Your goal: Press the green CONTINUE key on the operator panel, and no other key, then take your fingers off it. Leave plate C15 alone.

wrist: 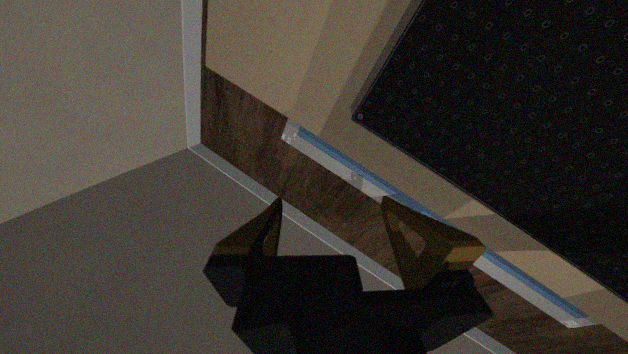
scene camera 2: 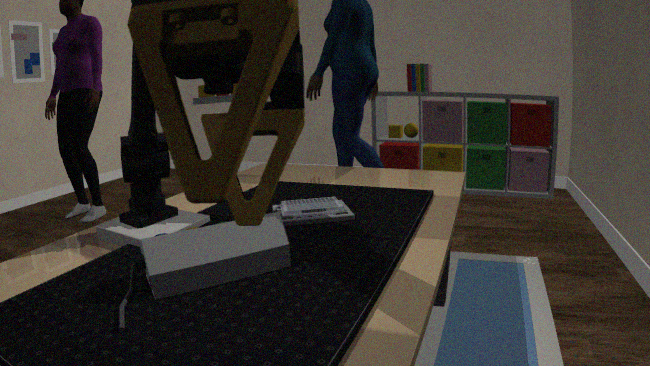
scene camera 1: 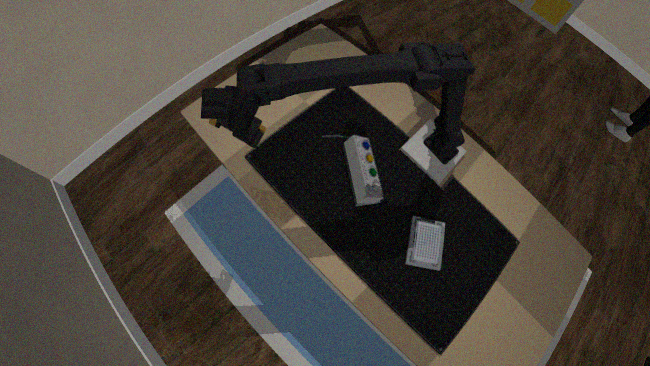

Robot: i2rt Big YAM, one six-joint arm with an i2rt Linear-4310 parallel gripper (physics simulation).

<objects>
my gripper: wrist 332, 201; scene camera 2 232, 217; scene camera 1 234, 134
white well plate: scene camera 2; scene camera 1; not seen in the wrist view (out of frame)
same spot on white well plate: (scene camera 2: 327, 205) = (scene camera 1: 421, 250)
same spot on button box: (scene camera 1: 358, 167) = (scene camera 2: 218, 231)
</objects>
